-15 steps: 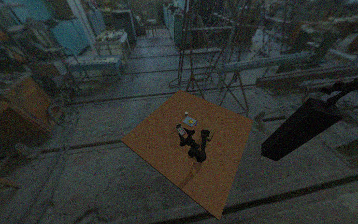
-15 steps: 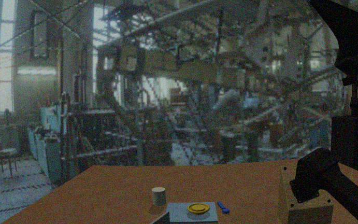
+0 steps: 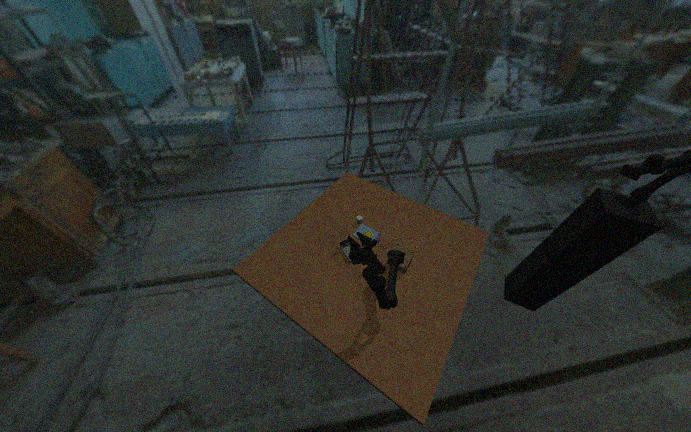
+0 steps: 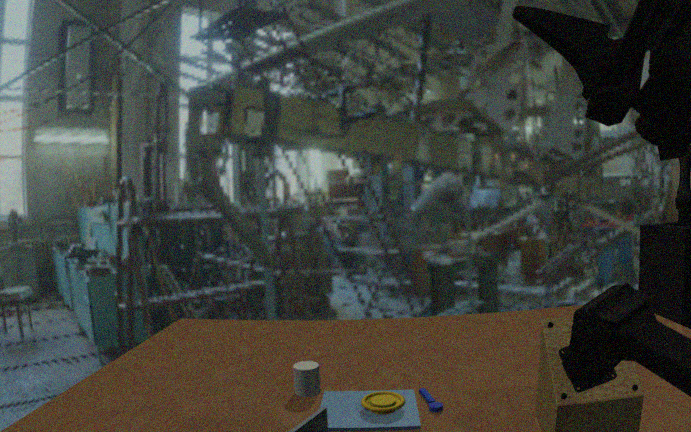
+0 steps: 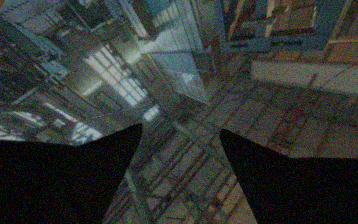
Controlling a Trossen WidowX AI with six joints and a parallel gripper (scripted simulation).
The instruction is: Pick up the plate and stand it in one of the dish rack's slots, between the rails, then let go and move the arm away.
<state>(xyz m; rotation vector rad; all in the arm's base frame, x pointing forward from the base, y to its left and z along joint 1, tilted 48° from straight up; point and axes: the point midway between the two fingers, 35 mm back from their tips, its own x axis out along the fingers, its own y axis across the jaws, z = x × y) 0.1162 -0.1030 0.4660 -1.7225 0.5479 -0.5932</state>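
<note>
Right now my gripper tip is 60 mm short of the yellow plate, 390 mm to the left of it and 460 mm above it. From my gripper tip the other things lie so: light blue sheet 80 mm ahead, 390 mm to the right, 470 mm below; then blue spoon 20 mm behind, 400 mm to the right, 470 mm below; then grey dish rack 110 mm ahead, 190 mm to the right, 450 mm below.
</note>
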